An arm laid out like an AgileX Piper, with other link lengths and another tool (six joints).
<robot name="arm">
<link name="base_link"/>
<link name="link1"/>
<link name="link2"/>
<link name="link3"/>
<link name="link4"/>
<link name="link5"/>
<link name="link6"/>
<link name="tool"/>
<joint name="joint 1" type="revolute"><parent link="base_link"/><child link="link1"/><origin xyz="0 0 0.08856"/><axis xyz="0 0 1"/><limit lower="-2.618" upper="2.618"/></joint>
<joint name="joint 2" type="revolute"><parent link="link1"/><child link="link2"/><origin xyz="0 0 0"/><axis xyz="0 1 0"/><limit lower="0" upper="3.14"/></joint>
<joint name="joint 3" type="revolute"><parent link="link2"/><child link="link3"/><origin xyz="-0.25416 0 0.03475"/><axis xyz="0 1 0"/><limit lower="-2.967" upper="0"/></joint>
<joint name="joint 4" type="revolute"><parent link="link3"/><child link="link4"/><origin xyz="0.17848 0 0.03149"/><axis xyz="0.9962 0 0.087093"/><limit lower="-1.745" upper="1.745"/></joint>
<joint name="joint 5" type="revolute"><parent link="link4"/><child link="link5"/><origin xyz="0 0 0"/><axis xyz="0 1 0"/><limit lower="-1.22" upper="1.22"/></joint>
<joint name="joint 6" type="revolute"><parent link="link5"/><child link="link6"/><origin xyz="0.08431 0 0.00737"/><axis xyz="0.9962 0 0.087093"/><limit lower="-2.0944" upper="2.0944"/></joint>
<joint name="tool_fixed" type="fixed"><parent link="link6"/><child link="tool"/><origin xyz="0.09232 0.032 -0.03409" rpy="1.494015 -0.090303 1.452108"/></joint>
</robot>
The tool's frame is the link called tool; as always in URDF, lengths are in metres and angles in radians.
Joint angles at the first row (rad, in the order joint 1, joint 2, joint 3, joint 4, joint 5, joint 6):
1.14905 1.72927 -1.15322 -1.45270 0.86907 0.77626
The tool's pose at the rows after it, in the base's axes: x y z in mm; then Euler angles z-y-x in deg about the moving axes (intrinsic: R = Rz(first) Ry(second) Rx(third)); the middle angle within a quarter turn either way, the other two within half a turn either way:
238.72 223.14 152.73 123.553 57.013 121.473
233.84 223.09 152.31 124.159 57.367 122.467
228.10 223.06 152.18 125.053 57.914 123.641
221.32 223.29 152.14 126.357 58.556 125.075
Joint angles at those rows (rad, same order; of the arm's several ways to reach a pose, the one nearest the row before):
1.16678 1.72898 -1.15320 -1.43631 0.89096 0.76813
1.18628 1.72814 -1.15326 -1.41809 0.91323 0.75659
1.20961 1.72656 -1.15319 -1.39890 0.93846 0.74155
1.23699 1.72447 -1.15319 -1.37798 0.96532 0.72355

